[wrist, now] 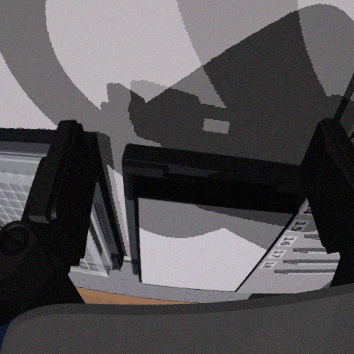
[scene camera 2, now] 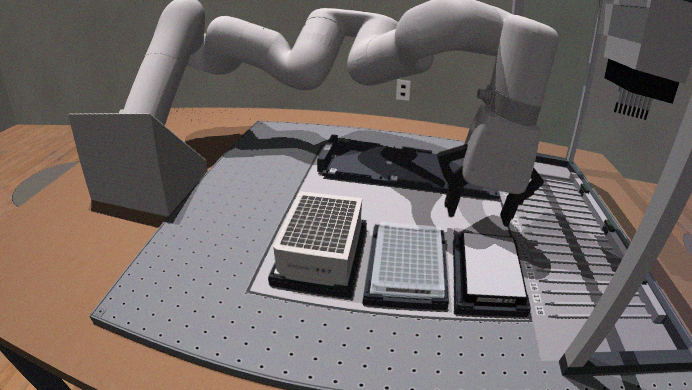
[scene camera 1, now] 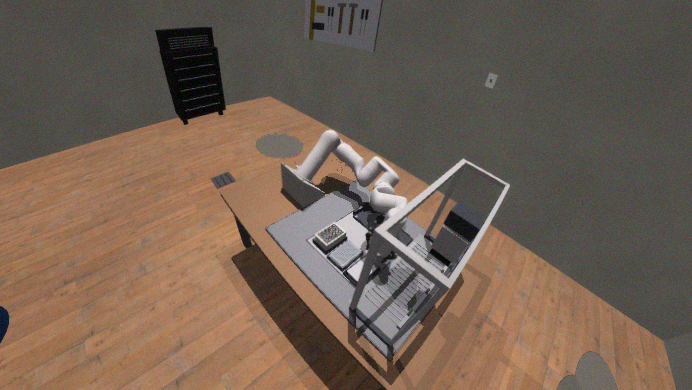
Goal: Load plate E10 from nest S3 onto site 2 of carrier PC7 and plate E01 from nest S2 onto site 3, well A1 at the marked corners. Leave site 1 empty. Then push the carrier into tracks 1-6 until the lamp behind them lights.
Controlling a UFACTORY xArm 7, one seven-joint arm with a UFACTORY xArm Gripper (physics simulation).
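My gripper is open and empty, pointing down above and behind the right nest. The white-topped plate sits in that black nest, S3 by its place in the row; its label is too small to read. In the wrist view the fingers stand wide on either side of this nest. The clear gridded plate sits in the middle nest. The dark carrier lies behind, bearing no plate in its visible part.
A tall white gridded box marked E07 stands in the left nest. The slotted tracks lie right, inside a frame with an upright post. A pipetting head hangs at the upper right.
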